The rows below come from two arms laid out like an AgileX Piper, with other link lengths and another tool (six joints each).
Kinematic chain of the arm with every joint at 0, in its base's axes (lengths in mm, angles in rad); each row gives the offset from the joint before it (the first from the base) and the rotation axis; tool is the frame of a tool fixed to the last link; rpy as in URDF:
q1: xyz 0 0 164.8 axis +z
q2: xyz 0 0 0 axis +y
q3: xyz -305 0 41.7 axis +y
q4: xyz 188.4 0 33.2 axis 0.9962 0 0.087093
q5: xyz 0 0 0 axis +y
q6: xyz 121.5 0 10.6 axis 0.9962 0 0.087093
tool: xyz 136.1 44 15.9 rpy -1.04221 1.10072 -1.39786
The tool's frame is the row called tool.
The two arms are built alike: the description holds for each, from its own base.
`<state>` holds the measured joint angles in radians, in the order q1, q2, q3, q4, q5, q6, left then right.
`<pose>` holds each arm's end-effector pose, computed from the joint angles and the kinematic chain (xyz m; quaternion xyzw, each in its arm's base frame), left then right.
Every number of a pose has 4 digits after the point. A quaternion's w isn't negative.
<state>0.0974 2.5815 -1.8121 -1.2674 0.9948 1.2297 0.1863 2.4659 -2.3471 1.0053 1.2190 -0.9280</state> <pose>0.5483 -0.1290 0.0197 -0.0367 0.7868 -0.5922 0.1703 0.4584 0.3211 0.2205 -0.4773 0.7173 0.1937 0.4692</pose>
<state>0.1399 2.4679 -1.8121 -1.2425 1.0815 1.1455 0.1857 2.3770 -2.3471 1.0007 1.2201 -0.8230</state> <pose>0.5456 -0.1182 0.0802 -0.0355 0.7705 -0.6105 0.1799 0.4543 0.3204 0.2680 -0.4506 0.7265 0.1933 0.4815</pose>
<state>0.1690 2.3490 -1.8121 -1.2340 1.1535 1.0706 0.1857 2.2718 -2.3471 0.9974 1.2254 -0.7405</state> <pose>0.5384 -0.1132 0.1427 -0.0276 0.7551 -0.6256 0.1940 0.4418 0.3184 0.3222 -0.4324 0.7231 0.1906 0.5038</pose>
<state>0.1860 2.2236 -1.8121 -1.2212 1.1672 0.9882 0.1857 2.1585 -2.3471 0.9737 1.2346 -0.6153</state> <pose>0.5328 -0.1055 0.2021 -0.0257 0.7477 -0.6244 0.2245 0.4241 0.3134 0.3752 -0.4058 0.7300 0.1879 0.5168</pose>
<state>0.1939 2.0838 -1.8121 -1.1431 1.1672 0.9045 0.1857 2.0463 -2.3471 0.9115 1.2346 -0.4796</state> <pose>0.5170 -0.0956 0.2539 -0.0098 0.7599 -0.5981 0.2544 0.4080 0.3032 0.4189 -0.3756 0.7424 0.1700 0.5281</pose>
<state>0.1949 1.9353 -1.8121 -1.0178 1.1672 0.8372 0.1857 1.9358 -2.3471 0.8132 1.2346 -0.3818</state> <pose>0.4932 -0.0830 0.2996 0.0195 0.7839 -0.5499 0.2875 0.3924 0.2871 0.4526 -0.3553 0.7471 0.1298 0.5467</pose>
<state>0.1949 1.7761 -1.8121 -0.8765 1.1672 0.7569 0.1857 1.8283 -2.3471 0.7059 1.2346 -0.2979</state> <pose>0.4632 -0.0658 0.3458 0.0396 0.8054 -0.4918 0.3285 0.3766 0.2676 0.4834 -0.3321 0.7477 0.0843 0.5689</pose>
